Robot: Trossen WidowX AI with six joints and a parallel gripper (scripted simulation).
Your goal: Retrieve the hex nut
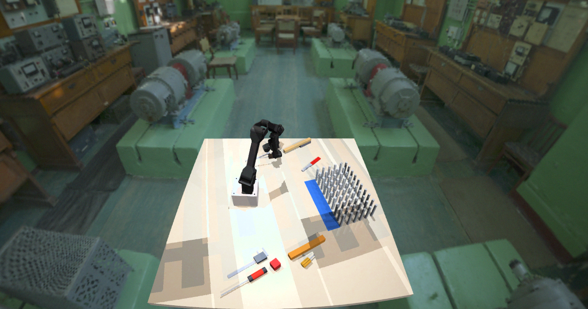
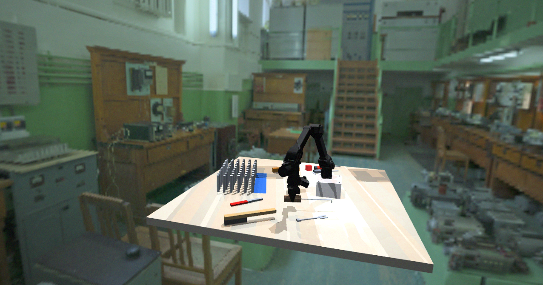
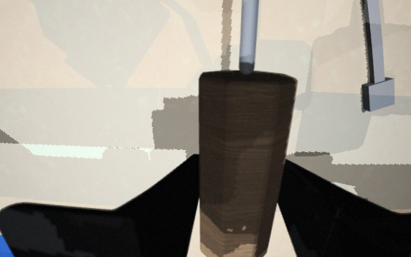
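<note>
Now: the grey wrench 12 cm behind my gripper tip, 6 cm to the left of it and 5 cm below it. Also, from my gripper tip: red block: 2 cm ahead, 79 cm to the right, 4 cm below; blue taped strip: 30 cm ahead, 37 cm to the right, 6 cm below; orange bar: 19 cm ahead, 69 cm to the right, 4 cm below.
</note>
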